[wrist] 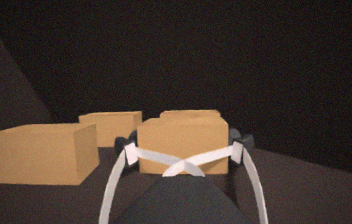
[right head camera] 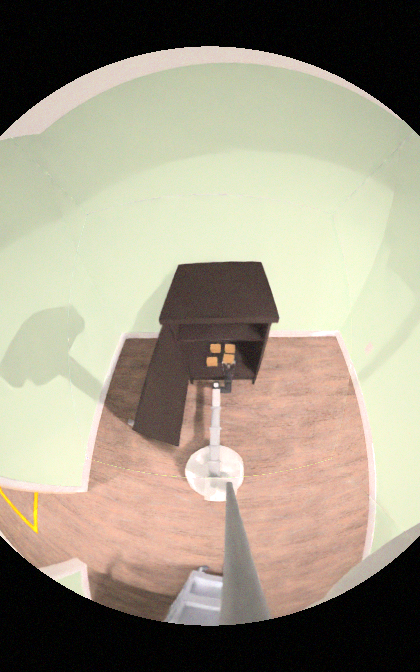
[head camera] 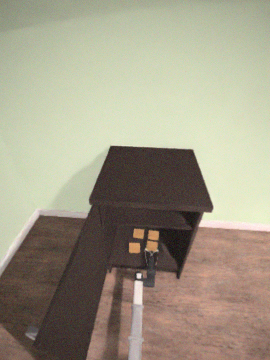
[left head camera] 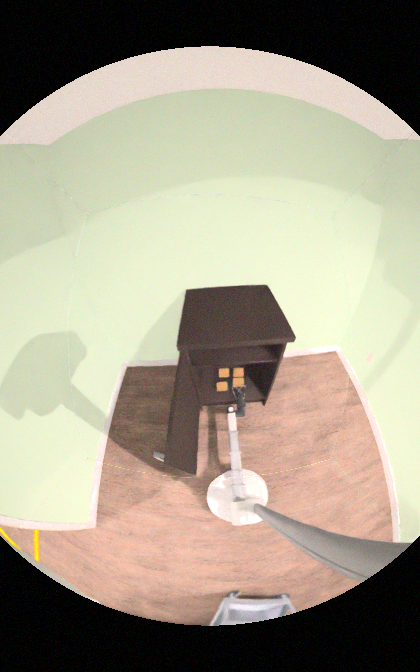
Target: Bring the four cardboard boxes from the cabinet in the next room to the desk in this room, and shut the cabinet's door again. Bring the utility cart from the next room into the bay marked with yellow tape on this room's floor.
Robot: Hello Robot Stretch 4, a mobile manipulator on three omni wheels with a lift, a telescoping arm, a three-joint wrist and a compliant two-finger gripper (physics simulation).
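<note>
The dark cabinet [head camera: 150, 175] [left head camera: 235, 315] [right head camera: 219, 290] stands against the green wall, its door [head camera: 70, 290] [left head camera: 182, 425] [right head camera: 162, 390] wide open on the left. Inside are four cardboard boxes. The front right box [head camera: 152, 245] [left head camera: 238, 381] [right head camera: 228, 357] [wrist: 170, 137] is between the fingers of my gripper [head camera: 152, 251] [left head camera: 239, 387] [right head camera: 228, 363] [wrist: 185, 141], pads against both its sides. The front left box [head camera: 134, 247] [wrist: 40, 155], back left box [head camera: 138, 233] [wrist: 112, 129] and back right box [head camera: 153, 234] [wrist: 190, 114] stand around it. Whether the gripped box touches the shelf is unclear.
The grey utility cart [left head camera: 255, 599] [right head camera: 201, 598] shows at the bottom edge, behind my base. Yellow tape [left head camera: 36, 545] [right head camera: 36, 510] marks the floor at lower left, past the wall end. The cabinet's side walls flank my gripper. The desk does not show.
</note>
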